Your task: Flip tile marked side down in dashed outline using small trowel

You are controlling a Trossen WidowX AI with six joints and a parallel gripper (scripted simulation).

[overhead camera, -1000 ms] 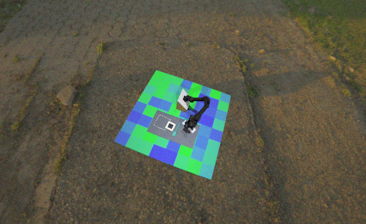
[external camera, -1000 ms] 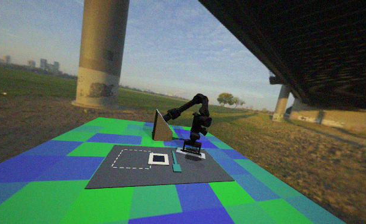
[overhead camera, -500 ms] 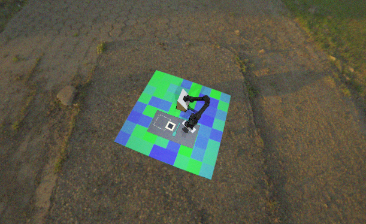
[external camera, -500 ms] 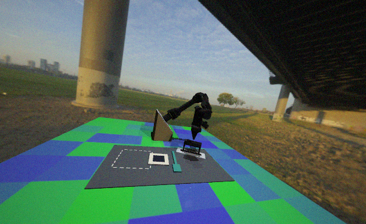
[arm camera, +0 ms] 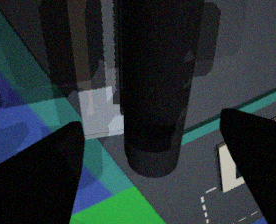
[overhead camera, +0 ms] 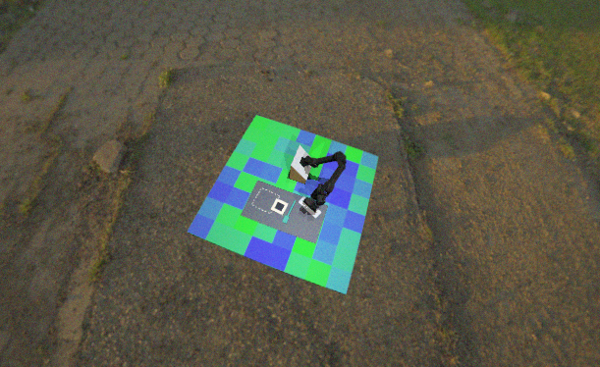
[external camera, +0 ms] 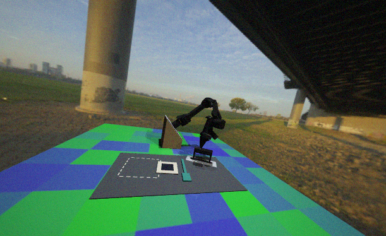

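Right now the small teal trowel is 14 cm ahead of my gripper tip, 12 cm to the right of it and 9 cm below it. Round my gripper tip: beige tile: 22 cm to the right, 11 cm ahead, 9 cm below; dark mat: 16 cm to the right, 12 cm ahead, 11 cm below.
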